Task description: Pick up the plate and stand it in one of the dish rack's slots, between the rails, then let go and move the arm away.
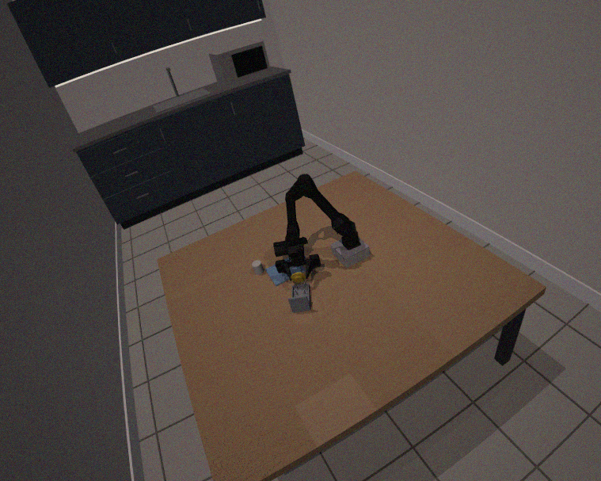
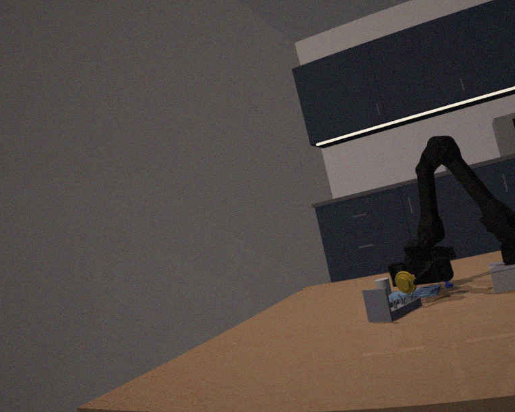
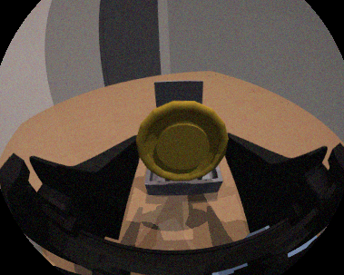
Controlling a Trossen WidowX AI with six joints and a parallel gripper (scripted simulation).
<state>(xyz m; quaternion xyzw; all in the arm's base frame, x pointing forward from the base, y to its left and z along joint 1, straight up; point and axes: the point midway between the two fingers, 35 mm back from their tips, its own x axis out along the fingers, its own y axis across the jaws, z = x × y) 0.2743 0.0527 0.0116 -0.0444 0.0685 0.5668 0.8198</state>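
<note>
The dish rack is 50 mm to the left of my gripper tip, 40 mm below it and 20 mm ahead of it. Round my gripper tip: blue mat 150 mm to the right, 60 mm below, 20 mm ahead; yellow plate 10 mm to the right; blue spoon 210 mm to the right, 70 mm behind, 60 mm below.
</note>
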